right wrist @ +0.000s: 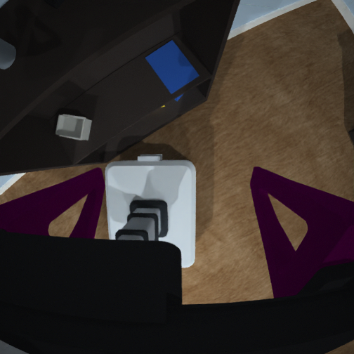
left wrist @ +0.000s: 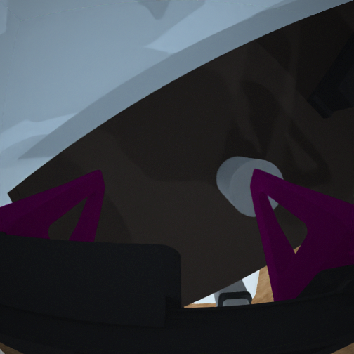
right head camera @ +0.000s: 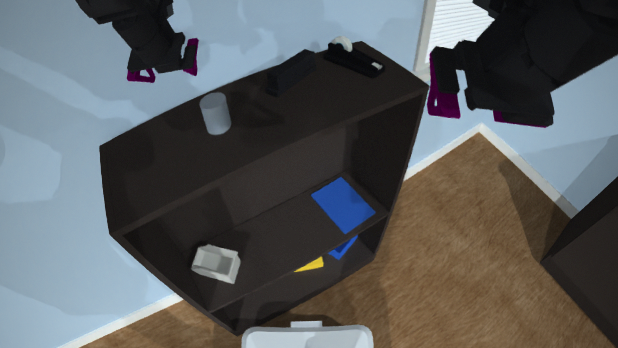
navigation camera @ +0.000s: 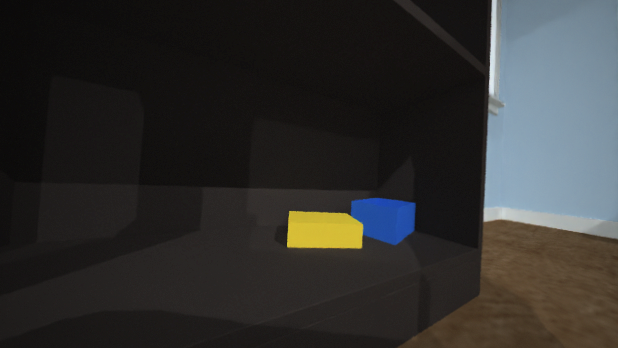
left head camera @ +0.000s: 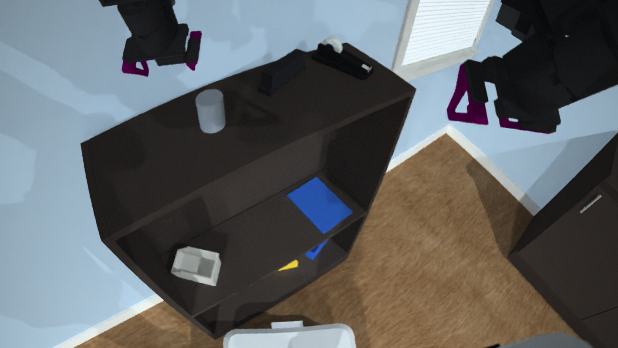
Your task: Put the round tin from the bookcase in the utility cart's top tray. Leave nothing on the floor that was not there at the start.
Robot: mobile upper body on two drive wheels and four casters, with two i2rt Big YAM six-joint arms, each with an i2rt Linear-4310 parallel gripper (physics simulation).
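Places are measured from the left arm's base along level axes (x down, y right, z back), in centimetres.
Pixels of known places: left gripper, fingertip midpoint: (right head camera: 174, 76) (left head camera: 170, 70); right gripper, fingertip midpoint: (right head camera: 463, 112) (left head camera: 475, 118).
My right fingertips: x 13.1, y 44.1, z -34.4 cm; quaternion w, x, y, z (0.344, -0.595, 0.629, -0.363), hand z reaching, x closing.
For each thing: its middle in the pictures, then the offset to it from my right fingertips. "*": a spot on its surface instead.
- round grey tin, body centre: (left head camera: 210, 111) (right head camera: 215, 113) dx +18.4, dy -37.1, dz -23.1 cm
- dark bookcase, surface spot: (left head camera: 150, 155) (right head camera: 159, 156) * dx +21.9, dy -49.6, dz -15.2 cm
- black block, body centre: (left head camera: 283, 70) (right head camera: 291, 71) dx +19.2, dy -21.9, dz -38.4 cm
- tape dispenser, body centre: (right head camera: 354, 53) (left head camera: 344, 54) dx +18.4, dy -5.9, dz -46.3 cm
- white open box, body centre: (left head camera: 195, 265) (right head camera: 214, 263) dx +75.9, dy -52.1, dz -14.8 cm
- blue flat item, body centre: (right head camera: 343, 204) (left head camera: 319, 204) dx +79.1, dy -6.4, dz -40.7 cm
- yellow box, body centre: (navigation camera: 321, 227) (right head camera: 306, 259) dx +115.6, dy -21.4, dz -34.3 cm
- blue box, body centre: (navigation camera: 384, 216) (right head camera: 340, 239) (left head camera: 313, 239) dx +114.1, dy -5.1, dz -43.7 cm
The round grey tin (left head camera: 211, 111) (right head camera: 215, 114) (left wrist: 239, 186) (right wrist: 6, 54) stands upright on top of the dark bookcase (left head camera: 150, 155) (right head camera: 160, 160) (left wrist: 170, 145). My left gripper (left head camera: 165, 67) (right head camera: 166, 74) (left wrist: 177, 177) is open and empty, above the bookcase top. In the left wrist view, the finger at the picture's right covers part of the tin; the gap between the fingers shows bare bookcase top. My right gripper (left head camera: 497, 124) (right head camera: 482, 119) (right wrist: 177, 175) is open and empty, off to the right of the bookcase. The utility cart does not show in these views.
A black block (left head camera: 283, 71) and a tape dispenser (left head camera: 344, 61) stand on the bookcase top. Its shelves hold a white open box (left head camera: 196, 265), a blue flat item (left head camera: 320, 205), a yellow box (navigation camera: 324, 231) and a blue box (navigation camera: 384, 220). A dark cabinet (left head camera: 565, 260) stands at the right.
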